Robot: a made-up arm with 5 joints. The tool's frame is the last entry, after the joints. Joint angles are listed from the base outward. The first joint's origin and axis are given. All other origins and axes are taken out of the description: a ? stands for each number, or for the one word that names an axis. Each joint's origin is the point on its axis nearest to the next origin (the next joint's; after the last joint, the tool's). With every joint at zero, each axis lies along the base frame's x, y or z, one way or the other. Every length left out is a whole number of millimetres.
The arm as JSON. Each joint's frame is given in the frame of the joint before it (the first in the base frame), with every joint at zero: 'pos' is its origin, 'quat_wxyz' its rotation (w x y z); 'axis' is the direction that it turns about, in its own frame. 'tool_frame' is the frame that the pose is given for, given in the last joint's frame.
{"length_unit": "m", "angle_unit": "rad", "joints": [
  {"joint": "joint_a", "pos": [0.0, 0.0, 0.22], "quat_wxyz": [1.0, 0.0, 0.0, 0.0], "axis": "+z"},
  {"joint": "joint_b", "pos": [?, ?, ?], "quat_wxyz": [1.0, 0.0, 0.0, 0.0], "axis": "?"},
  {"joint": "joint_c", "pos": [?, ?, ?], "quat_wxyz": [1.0, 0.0, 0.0, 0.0], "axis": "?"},
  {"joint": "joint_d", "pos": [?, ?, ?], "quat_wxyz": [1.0, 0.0, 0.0, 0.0], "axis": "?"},
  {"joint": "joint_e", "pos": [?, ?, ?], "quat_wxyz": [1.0, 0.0, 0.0, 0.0], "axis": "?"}
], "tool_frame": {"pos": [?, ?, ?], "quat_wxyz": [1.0, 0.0, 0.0, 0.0]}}
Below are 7 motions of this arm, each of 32 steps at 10 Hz.
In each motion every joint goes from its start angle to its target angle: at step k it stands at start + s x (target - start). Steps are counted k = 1, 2, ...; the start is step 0. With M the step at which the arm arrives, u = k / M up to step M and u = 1 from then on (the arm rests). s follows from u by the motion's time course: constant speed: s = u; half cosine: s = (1 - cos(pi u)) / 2; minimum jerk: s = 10 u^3 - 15 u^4 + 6 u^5.
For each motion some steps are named. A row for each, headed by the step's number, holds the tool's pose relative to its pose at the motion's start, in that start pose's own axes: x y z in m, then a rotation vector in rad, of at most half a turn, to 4 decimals.
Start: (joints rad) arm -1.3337 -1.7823 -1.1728 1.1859 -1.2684
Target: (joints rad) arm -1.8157 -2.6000 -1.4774 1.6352 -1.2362
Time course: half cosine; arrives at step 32
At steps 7, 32:
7: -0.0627 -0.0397 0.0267 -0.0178 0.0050 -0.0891
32: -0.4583 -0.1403 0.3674 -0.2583 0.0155 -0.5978

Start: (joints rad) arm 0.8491 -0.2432 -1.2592 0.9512 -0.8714
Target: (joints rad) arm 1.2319 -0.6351 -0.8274 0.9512 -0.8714
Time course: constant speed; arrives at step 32
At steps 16, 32:
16: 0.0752 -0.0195 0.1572 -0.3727 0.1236 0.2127
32: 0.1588 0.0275 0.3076 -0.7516 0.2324 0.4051

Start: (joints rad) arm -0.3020 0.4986 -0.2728 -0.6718 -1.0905
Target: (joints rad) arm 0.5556 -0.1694 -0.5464 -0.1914 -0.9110
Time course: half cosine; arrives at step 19
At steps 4, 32:
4: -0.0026 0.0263 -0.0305 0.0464 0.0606 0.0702
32: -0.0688 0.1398 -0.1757 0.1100 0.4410 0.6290

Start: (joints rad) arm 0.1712 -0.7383 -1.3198 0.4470 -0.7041
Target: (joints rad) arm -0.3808 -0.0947 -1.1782 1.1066 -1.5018
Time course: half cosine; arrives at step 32
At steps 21, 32:
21: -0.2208 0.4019 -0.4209 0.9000 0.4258 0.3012
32: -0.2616 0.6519 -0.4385 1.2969 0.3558 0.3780

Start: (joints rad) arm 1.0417 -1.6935 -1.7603 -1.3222 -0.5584
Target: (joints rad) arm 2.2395 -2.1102 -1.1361 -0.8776 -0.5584
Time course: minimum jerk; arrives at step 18
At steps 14, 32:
14: -0.1714 -0.0047 -0.2077 0.4656 -0.3748 -0.8289
32: -0.1770 -0.0038 -0.2178 0.4757 -0.4137 -0.8814

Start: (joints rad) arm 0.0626 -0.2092 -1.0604 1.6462 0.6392
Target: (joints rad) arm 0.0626 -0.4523 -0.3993 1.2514 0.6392
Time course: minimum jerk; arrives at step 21
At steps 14, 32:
14: 0.0682 -0.0922 0.2429 -0.1640 -0.6746 -0.0938
32: 0.0613 -0.1096 0.3076 -0.2238 -0.8444 -0.1043

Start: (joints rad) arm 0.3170 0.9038 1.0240 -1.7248 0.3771
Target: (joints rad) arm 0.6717 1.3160 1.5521 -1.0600 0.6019
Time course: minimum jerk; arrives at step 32
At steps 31, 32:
31: -0.2099 0.1437 -0.1739 0.5063 0.6364 -0.5147
32: -0.2100 0.1438 -0.1739 0.5065 0.6365 -0.5148

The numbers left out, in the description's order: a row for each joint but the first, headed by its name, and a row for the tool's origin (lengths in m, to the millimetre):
joint_b: xyz -0.02 0.11 0.0, axis +x
joint_c: xyz 0.0 0.02 -0.29, axis +z
joint_d: xyz -0.11 0.11 0.0, axis +y
joint_e: xyz 0.34 0.0 -0.11, axis -z
tool: xyz 0.04 -0.27 0.0

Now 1 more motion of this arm.
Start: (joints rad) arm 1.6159 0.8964 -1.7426 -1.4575 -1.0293
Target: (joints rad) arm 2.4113 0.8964 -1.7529 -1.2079 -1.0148
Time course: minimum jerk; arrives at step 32
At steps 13, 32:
13: 0.0297 0.0283 -0.0430 0.1053 -0.0847 0.2183
32: 0.0826 0.1210 -0.1113 0.2800 -0.2139 0.6946

